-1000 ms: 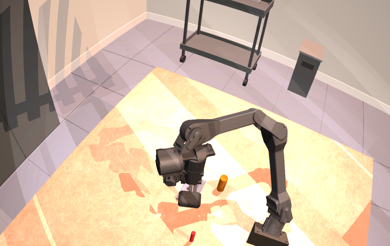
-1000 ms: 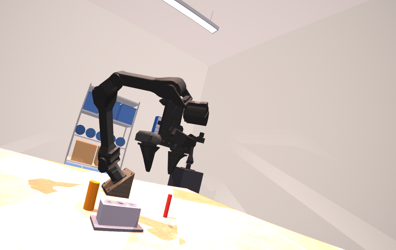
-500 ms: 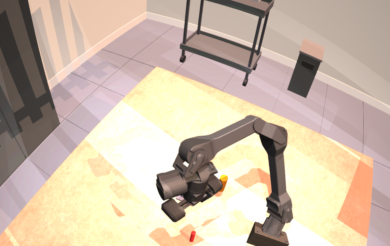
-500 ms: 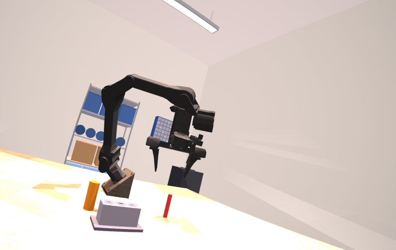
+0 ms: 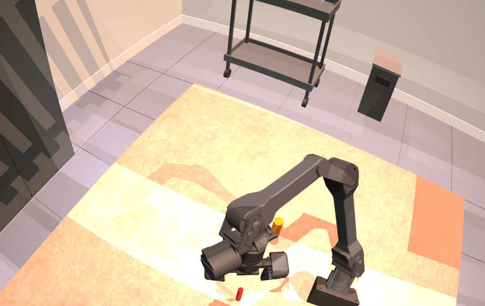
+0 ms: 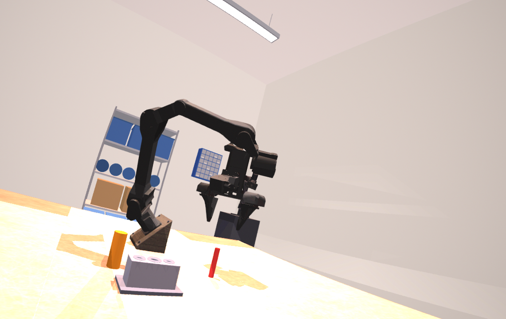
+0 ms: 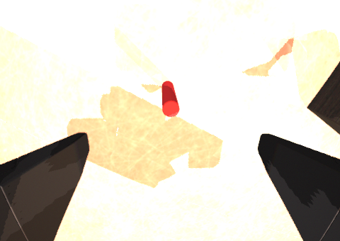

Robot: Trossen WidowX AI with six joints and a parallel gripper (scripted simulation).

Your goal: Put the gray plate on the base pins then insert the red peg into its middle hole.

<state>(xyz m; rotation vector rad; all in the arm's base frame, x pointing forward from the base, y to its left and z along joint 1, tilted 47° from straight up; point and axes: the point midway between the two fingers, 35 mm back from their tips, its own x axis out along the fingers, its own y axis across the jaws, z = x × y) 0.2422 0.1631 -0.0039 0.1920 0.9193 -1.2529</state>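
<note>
The red peg lies 10 cm below my gripper tip. Also, from my gripper tip: base: 18 cm to the right, 13 cm below, 9 cm ahead; then gray plate: 19 cm to the right, 10 cm below, 9 cm ahead; then orange cylinder: 24 cm to the right, 10 cm below, 1 cm behind.
</note>
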